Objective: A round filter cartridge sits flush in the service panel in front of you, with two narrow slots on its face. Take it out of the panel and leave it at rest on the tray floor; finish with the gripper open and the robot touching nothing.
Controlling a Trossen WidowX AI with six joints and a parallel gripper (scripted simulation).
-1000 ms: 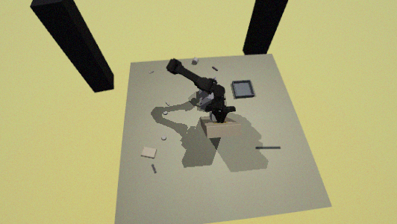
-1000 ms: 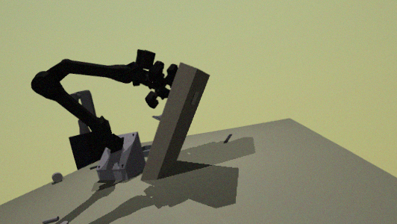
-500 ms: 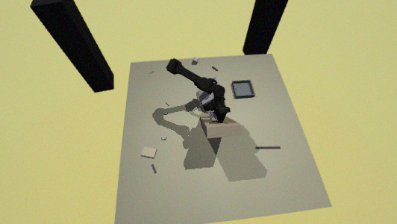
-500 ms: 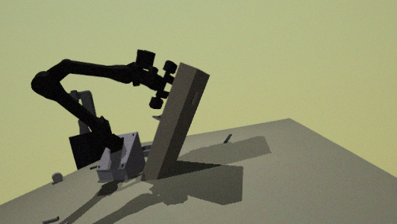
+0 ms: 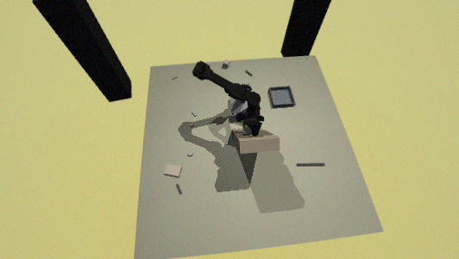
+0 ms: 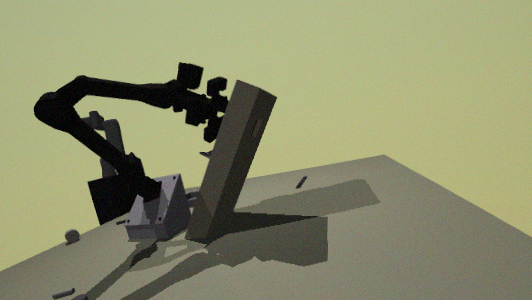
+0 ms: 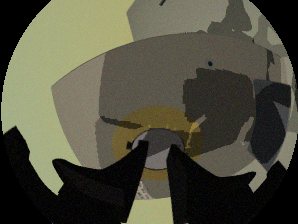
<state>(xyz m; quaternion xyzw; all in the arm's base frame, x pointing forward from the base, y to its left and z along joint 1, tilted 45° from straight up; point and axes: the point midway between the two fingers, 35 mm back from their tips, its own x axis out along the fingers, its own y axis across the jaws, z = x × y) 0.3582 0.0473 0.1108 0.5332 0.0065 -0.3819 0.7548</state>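
The round filter cartridge lies 1 cm below my gripper tip and 1 cm ahead of it. Round my gripper tip: cream tile (46 cm to the right, 27 cm below, 3 cm behind); dark-walled tray (38 cm behind, 33 cm to the left, 27 cm below).
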